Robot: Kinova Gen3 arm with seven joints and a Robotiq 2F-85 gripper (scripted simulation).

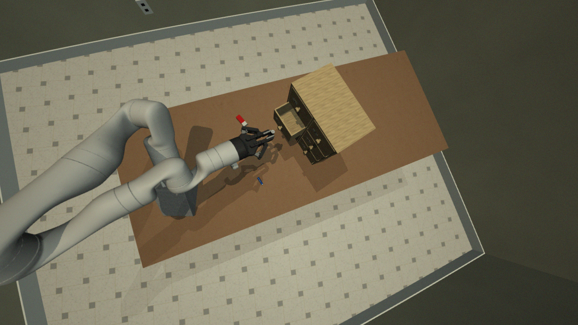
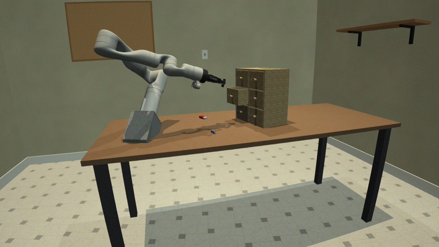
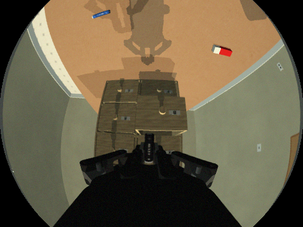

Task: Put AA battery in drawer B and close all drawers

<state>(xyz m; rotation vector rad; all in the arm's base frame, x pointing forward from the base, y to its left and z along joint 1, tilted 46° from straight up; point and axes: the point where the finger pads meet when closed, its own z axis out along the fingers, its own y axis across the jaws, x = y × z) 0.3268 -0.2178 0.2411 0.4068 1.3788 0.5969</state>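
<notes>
The drawer lies 160 mm ahead of my hand, 120 mm below it and 60 mm to the left of it. Also, from my hand: black battery 10 mm ahead; then white eraser 250 mm below, 190 mm to the left, 70 mm behind; then blue AA battery 250 mm below, 140 mm to the right, 100 mm behind.
</notes>
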